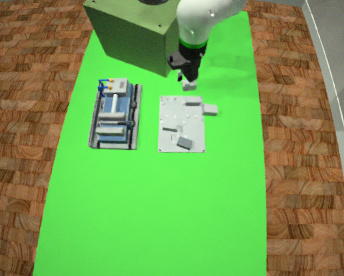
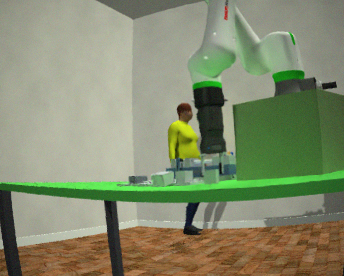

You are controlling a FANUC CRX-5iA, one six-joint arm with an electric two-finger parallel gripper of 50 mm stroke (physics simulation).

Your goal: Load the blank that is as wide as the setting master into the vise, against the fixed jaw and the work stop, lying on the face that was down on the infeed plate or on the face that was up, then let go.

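Places are measured from the arm's base along level axes (x up, y back, z right), in centimetres.
Pixels of known places: gripper, fingertip midpoint: (image 1: 183, 85) (image 2: 212, 174); arm's base, link origin: (image 2: 293, 98).
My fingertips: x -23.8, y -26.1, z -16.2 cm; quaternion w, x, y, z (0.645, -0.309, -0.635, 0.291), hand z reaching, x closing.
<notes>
For each thing: its top centre in the pictures, then the offset to it from my fingertips.
- infeed plate, top centre: (image 2: 164, 182) (image 1: 181, 122) dx -1.9, dy -17.0, dz -1.5 cm
- thin light block, top centre: (image 1: 170, 124) dx +1.5, dy -19.8, dz +2.8 cm
- darker grey block, top centre: (image 2: 137, 176) (image 1: 184, 142) dx +0.5, dy -26.2, dz -3.8 cm
- vise, top centre: (image 2: 201, 156) (image 1: 111, 105) dx +7.2, dy -17.4, dz +26.2 cm
My gripper (image 1: 188, 81) (image 2: 212, 165) is open and empty, pointing down close over a light block (image 1: 189, 86) (image 2: 211, 176) behind the infeed plate (image 1: 167, 143). Whether the fingertips straddle that block cannot be told. On the plate, a light block (image 1: 193, 101) lies at the back, a thin light block (image 1: 169, 128) near the middle and a darker grey block (image 1: 184, 143) (image 2: 137, 179) askew at the front. Another light block (image 1: 210, 109) stands at the plate's right edge. Which block is the setting master cannot be told. The vise (image 1: 111, 131) has a blue body and light jaws, with no blank visible between them.
The vise stands left of the infeed plate, with blue and orange fittings (image 1: 105, 84) at its back. A large green pedestal (image 1: 135, 40) (image 2: 280, 140) rises behind them. A person in a yellow top (image 2: 184, 140) stands beyond the table (image 2: 165, 194).
</notes>
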